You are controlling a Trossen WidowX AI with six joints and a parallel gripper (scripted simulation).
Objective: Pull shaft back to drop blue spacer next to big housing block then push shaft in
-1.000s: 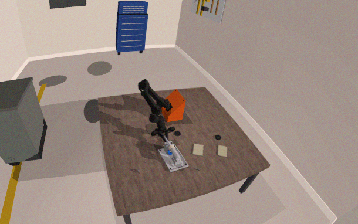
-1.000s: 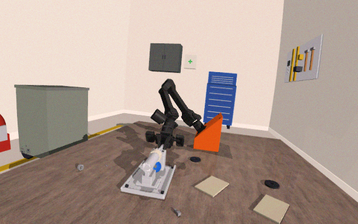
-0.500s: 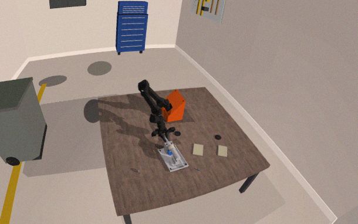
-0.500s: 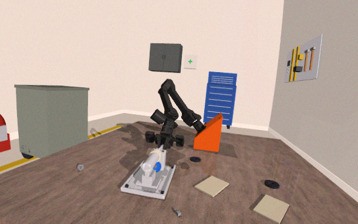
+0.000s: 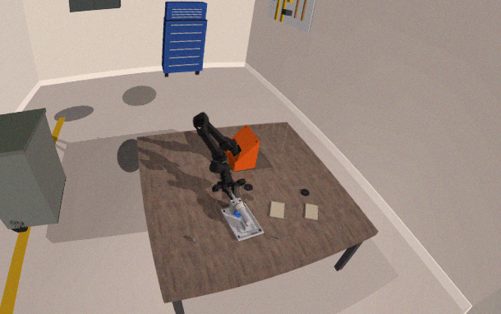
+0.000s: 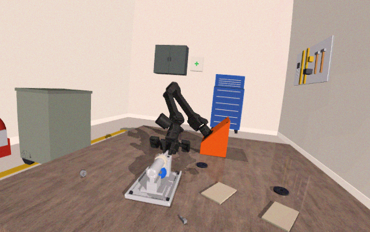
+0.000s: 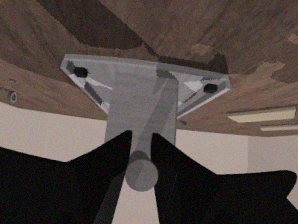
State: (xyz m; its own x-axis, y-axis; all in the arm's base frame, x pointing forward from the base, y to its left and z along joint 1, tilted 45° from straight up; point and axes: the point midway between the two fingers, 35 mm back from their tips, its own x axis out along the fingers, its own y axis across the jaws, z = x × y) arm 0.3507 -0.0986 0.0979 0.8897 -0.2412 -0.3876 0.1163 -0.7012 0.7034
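The blue spacer lies 7 cm ahead of my gripper tip, 1 cm to the left of it and 3 cm below it. The rest, counted from my gripper tip: grey fixture plate (12 cm ahead, 1 cm to the left, 1 cm below); then bolt (27 cm ahead, 16 cm to the left, 6 cm below).
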